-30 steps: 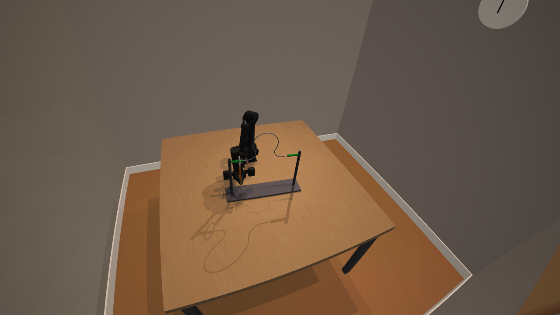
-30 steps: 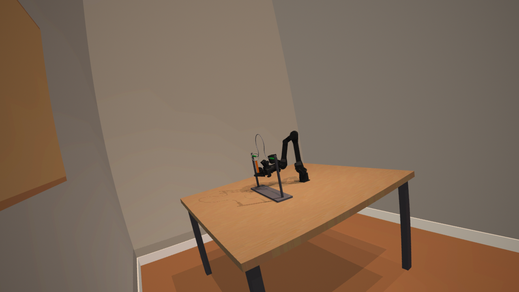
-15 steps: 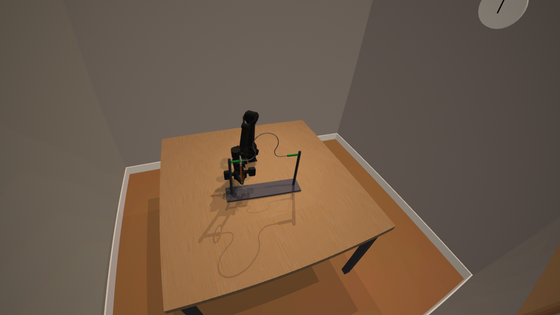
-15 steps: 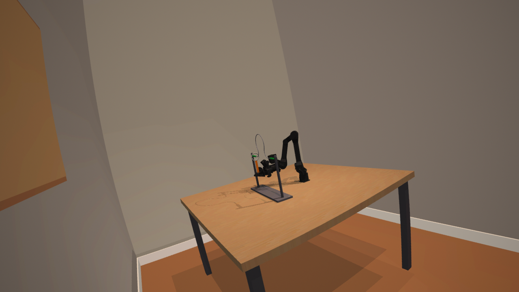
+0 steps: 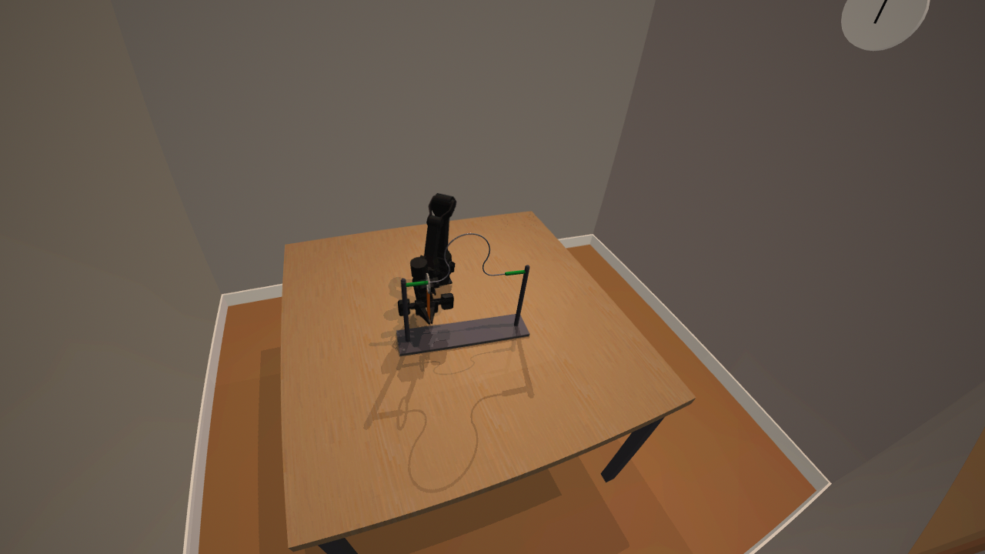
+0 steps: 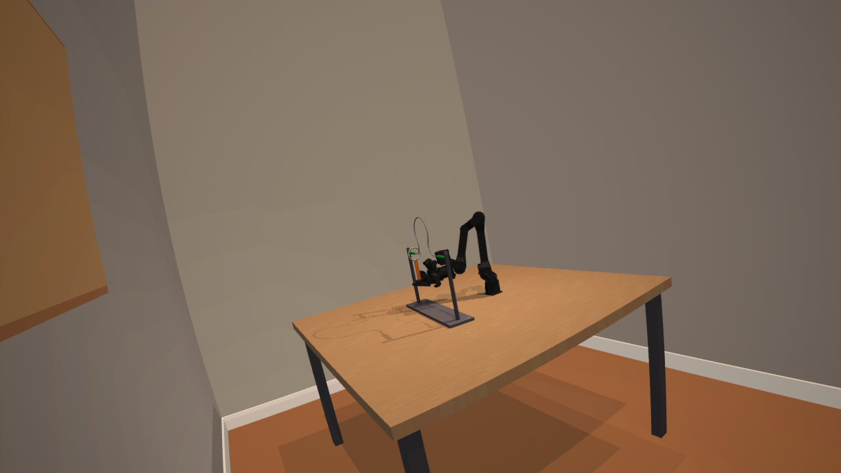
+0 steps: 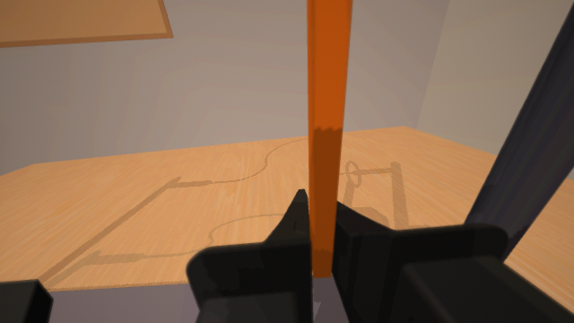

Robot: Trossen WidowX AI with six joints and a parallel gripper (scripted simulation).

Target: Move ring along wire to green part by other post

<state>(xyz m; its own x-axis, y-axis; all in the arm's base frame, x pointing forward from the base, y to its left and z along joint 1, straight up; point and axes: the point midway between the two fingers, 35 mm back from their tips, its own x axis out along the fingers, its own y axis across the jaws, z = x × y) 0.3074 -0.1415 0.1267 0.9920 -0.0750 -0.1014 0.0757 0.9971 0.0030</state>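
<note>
Right now my gripper tip is 40 mm past the ring with orange handle and 90 mm below it.
</note>
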